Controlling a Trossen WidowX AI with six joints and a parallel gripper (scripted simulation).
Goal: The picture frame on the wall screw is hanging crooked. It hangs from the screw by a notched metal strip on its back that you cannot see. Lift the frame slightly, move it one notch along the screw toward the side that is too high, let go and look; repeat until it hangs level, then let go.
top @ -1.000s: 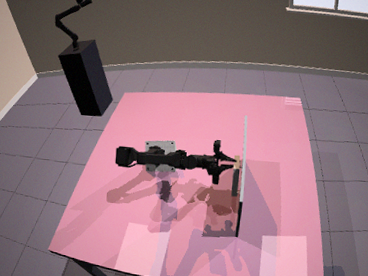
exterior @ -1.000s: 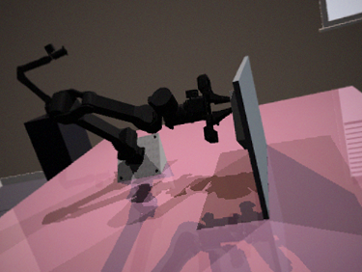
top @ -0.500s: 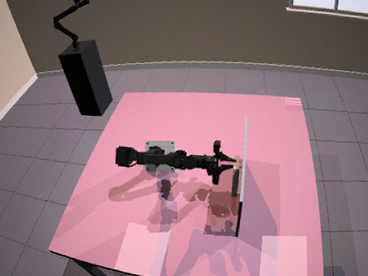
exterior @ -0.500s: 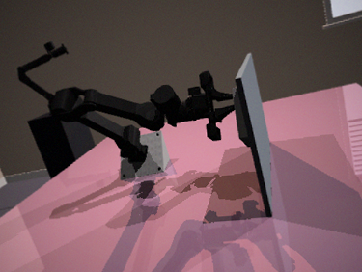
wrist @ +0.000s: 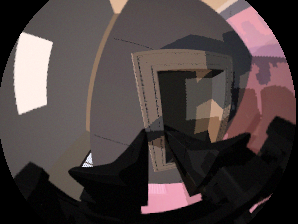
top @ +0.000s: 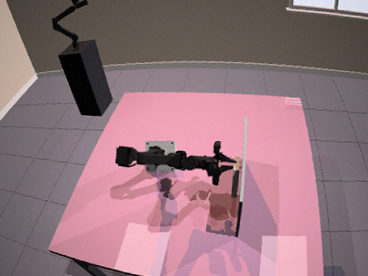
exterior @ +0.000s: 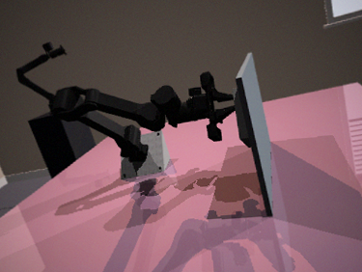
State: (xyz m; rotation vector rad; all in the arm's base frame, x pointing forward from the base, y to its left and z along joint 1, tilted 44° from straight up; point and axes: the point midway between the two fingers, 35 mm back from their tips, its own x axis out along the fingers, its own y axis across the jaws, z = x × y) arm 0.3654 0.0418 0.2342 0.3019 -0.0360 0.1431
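Right now the picture frame is 50 mm below my gripper tip, 30 mm to the right of it and 10 mm ahead of it. The rest, counted from my gripper tip: thin wall panel: 50 mm below, 30 mm ahead, 20 mm to the right.
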